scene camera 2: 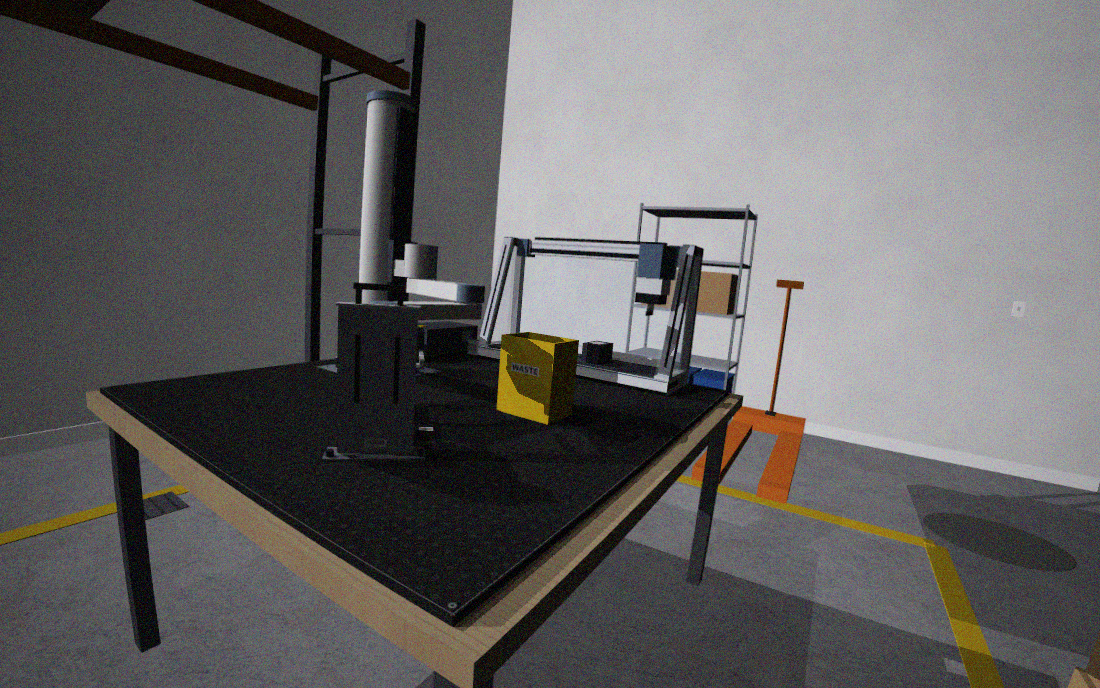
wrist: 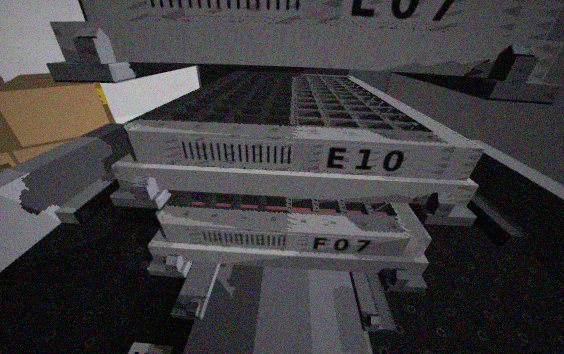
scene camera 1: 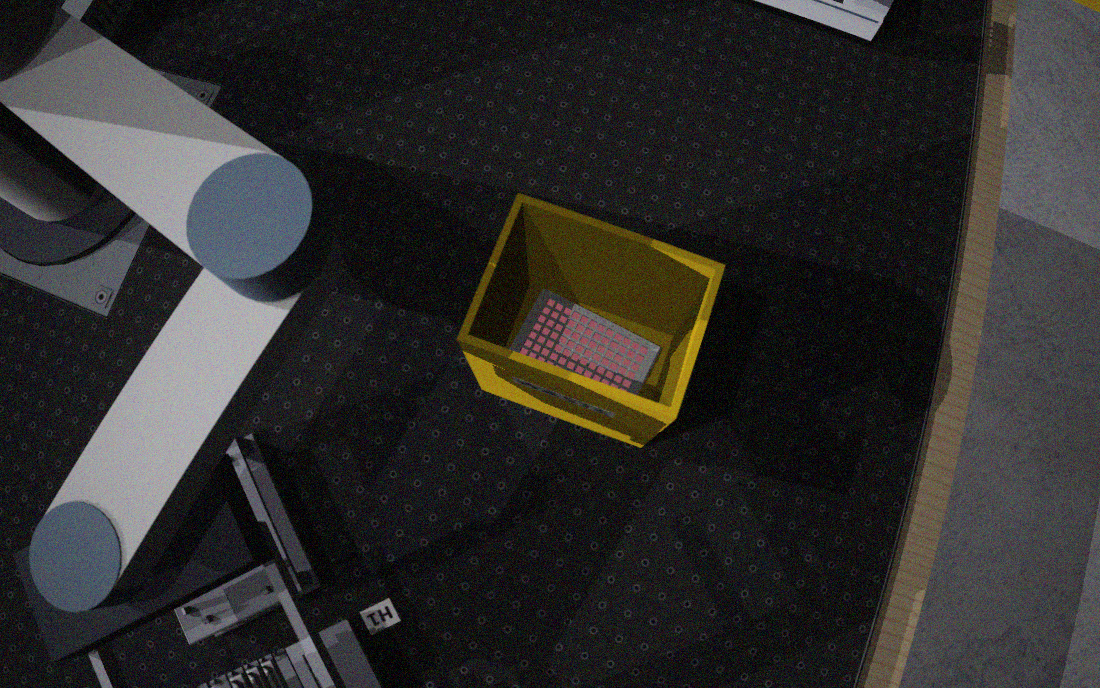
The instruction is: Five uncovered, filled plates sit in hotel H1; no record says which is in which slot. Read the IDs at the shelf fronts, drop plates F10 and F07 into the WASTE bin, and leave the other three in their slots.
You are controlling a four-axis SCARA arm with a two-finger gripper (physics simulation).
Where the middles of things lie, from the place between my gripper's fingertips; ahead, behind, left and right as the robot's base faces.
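Plate F07 (wrist: 271,231): 10 mm ahead of my hand, 10 mm to the right of it, 10 mm below it. Also counted from my hand: plate E07 (wrist: 459,45), 10 mm ahead, 10 mm to the right, 50 mm above; H1 label (scene camera 1: 382,615), 30 mm ahead, 100 mm to the left, 150 mm below; plate E10 (wrist: 320,136), 10 mm ahead, 10 mm to the right, 20 mm above. Going by their middles, the H1 label is the farthest from my hand of the things named here.
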